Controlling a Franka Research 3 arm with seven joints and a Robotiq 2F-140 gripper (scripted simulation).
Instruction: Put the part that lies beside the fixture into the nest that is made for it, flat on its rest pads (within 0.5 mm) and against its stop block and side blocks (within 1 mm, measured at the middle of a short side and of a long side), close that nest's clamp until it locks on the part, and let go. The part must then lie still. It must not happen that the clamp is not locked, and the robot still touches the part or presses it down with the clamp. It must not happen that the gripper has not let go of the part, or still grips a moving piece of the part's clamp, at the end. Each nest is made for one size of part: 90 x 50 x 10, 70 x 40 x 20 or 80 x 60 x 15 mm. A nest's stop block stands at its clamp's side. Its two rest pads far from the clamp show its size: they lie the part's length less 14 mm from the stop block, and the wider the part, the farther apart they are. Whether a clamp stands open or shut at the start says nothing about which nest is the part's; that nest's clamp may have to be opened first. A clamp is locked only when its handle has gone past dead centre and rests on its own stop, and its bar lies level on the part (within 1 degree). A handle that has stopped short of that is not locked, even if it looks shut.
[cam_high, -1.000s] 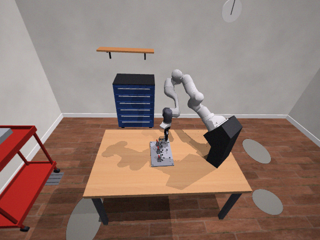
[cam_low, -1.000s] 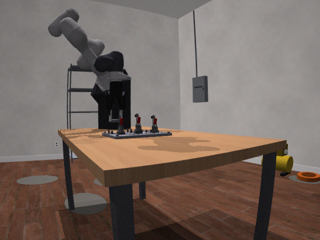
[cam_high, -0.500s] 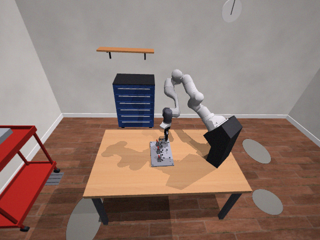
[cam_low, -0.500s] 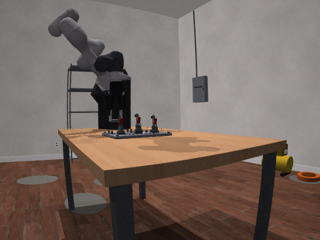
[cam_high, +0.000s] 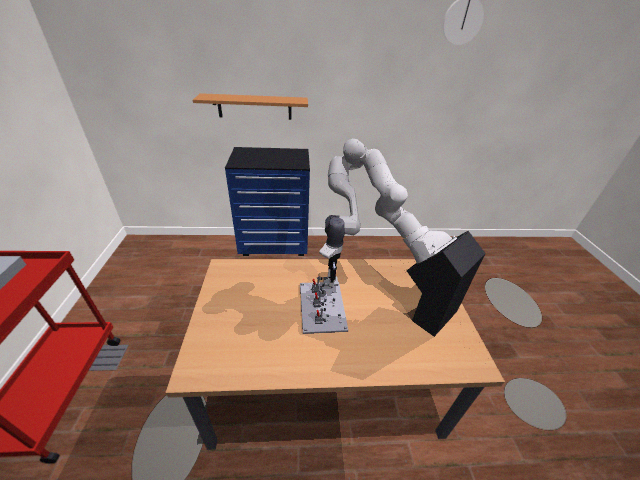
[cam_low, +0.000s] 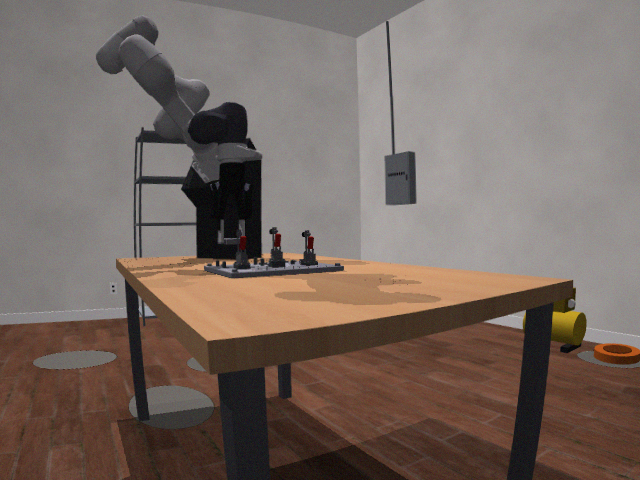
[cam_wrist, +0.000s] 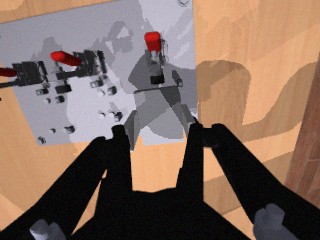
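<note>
Right now my hand is 3 cm above the grey block part. The rest, counted from my hand: grey fixture plate 11 cm below, 9 cm ahead, 8 cm to the left.
</note>
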